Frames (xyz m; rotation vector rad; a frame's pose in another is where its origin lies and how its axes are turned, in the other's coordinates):
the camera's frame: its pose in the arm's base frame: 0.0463 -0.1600 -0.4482 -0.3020 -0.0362 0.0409
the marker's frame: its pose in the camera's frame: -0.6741 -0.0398 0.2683 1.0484 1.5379 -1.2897
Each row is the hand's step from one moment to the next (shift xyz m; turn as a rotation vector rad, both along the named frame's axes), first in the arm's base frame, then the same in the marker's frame.
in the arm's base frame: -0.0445 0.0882 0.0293 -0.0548 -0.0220 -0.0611
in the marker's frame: -0.0361 -0.0443 -0.0858 0.0762 -0.0376 0.0024
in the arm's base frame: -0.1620 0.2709 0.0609 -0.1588 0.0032 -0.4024
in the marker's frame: -0.0770 -0.1524 -0.2724 0.4182 -0.0427 -0.1021
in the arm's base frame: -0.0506 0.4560 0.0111 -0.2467 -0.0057 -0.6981
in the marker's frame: -0.0991 -0.0185 -0.4477 0.7208 -0.0472 -0.1624
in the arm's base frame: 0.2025 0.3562 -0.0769 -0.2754 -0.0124 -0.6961
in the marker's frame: -0.0574 0.2411 -0.3353 0.7276 -0.0758 -0.1592
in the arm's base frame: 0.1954 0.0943 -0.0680 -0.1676 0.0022 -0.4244
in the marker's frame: -0.0058 0.2128 -0.0798 0.4414 -0.0452 -0.1065
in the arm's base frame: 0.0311 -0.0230 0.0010 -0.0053 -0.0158 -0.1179
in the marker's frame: -0.0036 0.0279 0.0266 0.1159 0.0258 -0.0083
